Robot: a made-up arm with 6 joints.
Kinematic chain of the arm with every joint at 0, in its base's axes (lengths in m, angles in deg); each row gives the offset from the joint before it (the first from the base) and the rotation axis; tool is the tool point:
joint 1: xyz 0 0 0.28 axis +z
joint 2: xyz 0 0 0 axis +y
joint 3: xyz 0 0 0.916 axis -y
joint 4: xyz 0 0 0 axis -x
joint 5: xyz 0.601 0 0 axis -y
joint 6: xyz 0 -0.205 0 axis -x
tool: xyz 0 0 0
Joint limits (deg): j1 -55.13..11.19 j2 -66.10..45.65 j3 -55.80..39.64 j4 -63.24..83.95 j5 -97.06..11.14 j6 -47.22..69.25
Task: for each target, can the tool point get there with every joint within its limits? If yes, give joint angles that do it. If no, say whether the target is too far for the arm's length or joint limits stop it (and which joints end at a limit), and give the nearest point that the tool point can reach.
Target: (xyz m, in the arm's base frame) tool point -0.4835 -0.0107 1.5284
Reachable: yes | joints -17.50 -43.98 16.68 40.61 -24.22 -9.45
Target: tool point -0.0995 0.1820 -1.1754
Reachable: no: joint limits stop it (at a limit: joint 1, joint 2, joint 4) | nearest point 0.4609 -0.0029 0.3259 | short by 1.613 m
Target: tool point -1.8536 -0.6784 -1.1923
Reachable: no: too far | nearest point -0.2184 -0.0799 0.5785 | short by 2.484 m
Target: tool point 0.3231 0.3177 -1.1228
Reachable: no: joint limits stop it (at a limit: joint 1, joint 2, joint 4) | nearest point 0.5779 0.0202 0.2977 | short by 1.474 m
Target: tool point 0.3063 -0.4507 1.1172
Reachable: yes | joints -37.91 -5.60 -23.72 35.25 -83.15 6.17
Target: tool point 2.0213 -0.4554 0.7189
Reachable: no: too far | nearest point 1.2521 -0.2821 0.8310 | short by 0.796 m
